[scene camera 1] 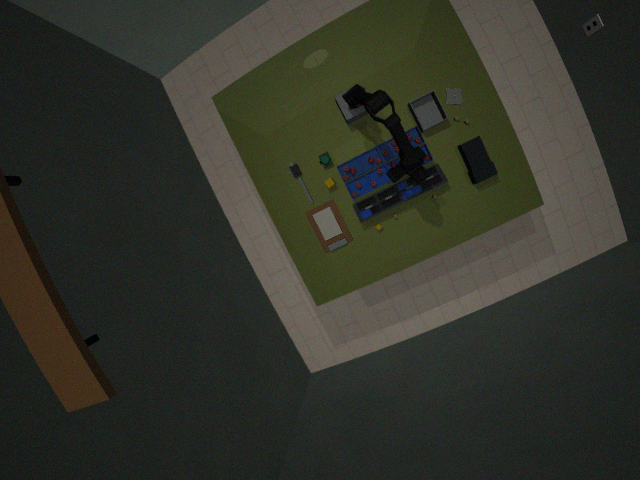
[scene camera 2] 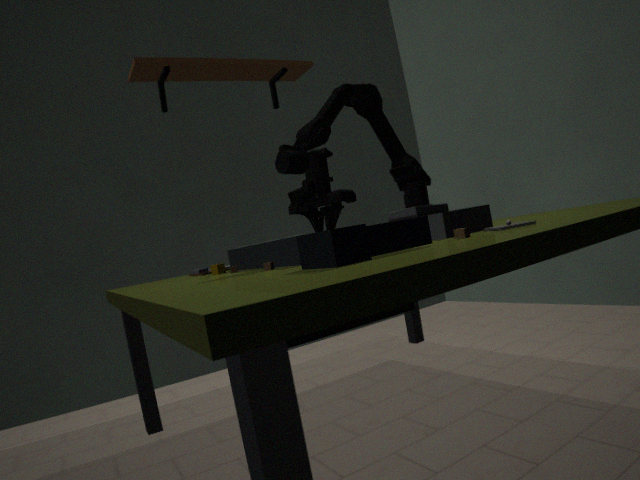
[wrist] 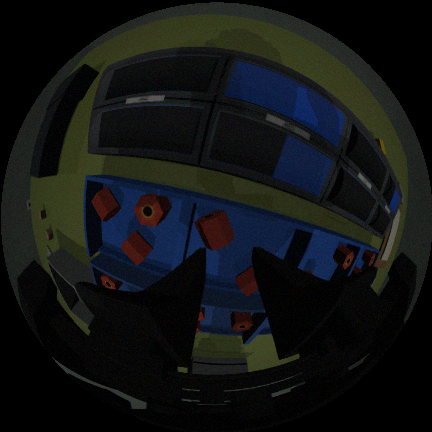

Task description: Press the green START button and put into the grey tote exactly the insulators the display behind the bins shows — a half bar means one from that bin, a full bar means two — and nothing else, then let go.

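Observation:
My gripper is open and empty, pointing down over the blue bins. In the wrist view, one red insulator lies just ahead of the left fingertip. Another red insulator is partly hidden by the right finger. More, like the ringed insulator, lie in the neighbouring bin. The display shows a full blue bar, a half blue bar, dark panels and some blue at the far right. The grey tote shows no insulator. The green START button stands apart.
A black box stands beyond the display's end. A wood-framed board, a grey tool and yellow cubes lie on the other side. Small tan cubes and a grey plate lie near the tote.

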